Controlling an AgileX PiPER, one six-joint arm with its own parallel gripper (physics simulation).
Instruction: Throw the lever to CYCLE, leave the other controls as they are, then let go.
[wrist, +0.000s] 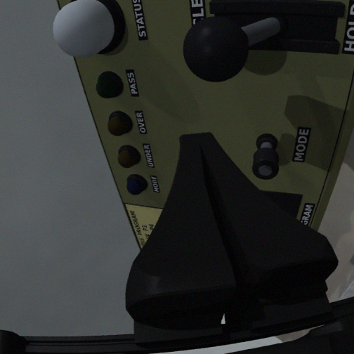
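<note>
The lever's black ball knob is at the top of the wrist view. Its grey rod comes out of the dark slotted guide and leans left, toward the CYCLE label. The HOLD label is at the guide's other end. My gripper is shut, with its fingertips together and nothing seen between them. It is below the knob in the view and apart from it. The fingers hide part of the lower panel.
The MODE toggle is right of the fingertips. The program plate is partly hidden behind the right finger. At left are a white dome by STATUS and green, amber and blue lamps.
</note>
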